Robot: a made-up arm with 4 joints.
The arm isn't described. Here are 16 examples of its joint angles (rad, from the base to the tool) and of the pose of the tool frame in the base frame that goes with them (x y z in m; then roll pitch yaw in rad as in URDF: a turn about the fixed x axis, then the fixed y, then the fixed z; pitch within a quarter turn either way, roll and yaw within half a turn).
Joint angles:
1: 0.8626 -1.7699 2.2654 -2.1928
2: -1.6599 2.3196 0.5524 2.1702
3: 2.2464 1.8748 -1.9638 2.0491
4: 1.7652 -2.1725 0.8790 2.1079
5: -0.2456 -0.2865 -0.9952 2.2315
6: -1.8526 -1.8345 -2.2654 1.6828
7: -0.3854 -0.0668 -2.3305 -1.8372
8: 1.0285 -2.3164 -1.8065 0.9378
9: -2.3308 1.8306 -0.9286 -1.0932
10: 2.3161 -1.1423 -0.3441 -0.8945
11: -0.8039 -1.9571 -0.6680 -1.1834
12: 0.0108 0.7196 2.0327 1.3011
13: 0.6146 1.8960 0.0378 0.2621
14: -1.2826 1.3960 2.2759 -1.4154
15: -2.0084 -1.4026 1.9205 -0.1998
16: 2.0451 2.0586 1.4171 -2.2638
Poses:
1: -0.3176 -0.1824 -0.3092 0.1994 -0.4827 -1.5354
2: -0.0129 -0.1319 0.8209 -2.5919 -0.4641 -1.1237
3: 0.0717 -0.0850 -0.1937 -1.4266 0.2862 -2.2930
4: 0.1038 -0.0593 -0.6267 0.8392 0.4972 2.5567
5: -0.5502 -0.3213 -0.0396 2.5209 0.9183 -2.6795
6: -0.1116 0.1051 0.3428 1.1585 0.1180 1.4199
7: -0.3439 -0.0137 0.1918 2.7366 -0.9476 -0.4519
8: -0.1160 0.1672 -0.2223 -1.6479 -0.3920 2.9211
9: 0.1909 -0.0603 0.3677 1.5775 -0.2041 2.2470
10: 0.4127 -0.0645 -0.0520 -2.1598 -0.0831 -2.4680
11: -0.3752 -0.0339 0.2125 1.5120 0.3102 -1.4543
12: -0.4729 -0.0220 -0.3078 0.3778 0.6052 -1.7081
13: -0.4482 -0.1995 -0.1530 -1.6968 -0.7108 -0.3137
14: -0.2985 -0.0191 0.5746 -2.5501 -0.1789 1.3166
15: 0.1348 0.0820 0.6466 -1.8579 -0.7407 -2.6478
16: 0.4472 0.0046 -0.3500 1.5016 -0.3388 0.4190
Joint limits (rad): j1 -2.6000..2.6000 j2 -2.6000..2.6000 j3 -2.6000..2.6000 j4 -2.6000..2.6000
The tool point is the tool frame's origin. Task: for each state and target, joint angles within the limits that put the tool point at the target. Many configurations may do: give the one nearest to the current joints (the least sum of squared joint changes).
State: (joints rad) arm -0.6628 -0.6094 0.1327 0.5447
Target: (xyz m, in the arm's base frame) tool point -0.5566 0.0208 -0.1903
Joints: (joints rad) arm -0.1039 -0.9046 0.0480 0.4409
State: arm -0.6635 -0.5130 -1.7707 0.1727
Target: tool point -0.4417 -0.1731 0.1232
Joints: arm -0.8076 0.2194 -1.6781 0.5192
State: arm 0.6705 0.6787 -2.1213 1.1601
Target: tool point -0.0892 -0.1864 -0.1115
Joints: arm 0.7210 1.0522 -2.4544 1.9911
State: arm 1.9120 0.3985 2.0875 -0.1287
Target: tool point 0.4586 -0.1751 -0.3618
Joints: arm 1.9434 0.7863 1.5065 0.3687
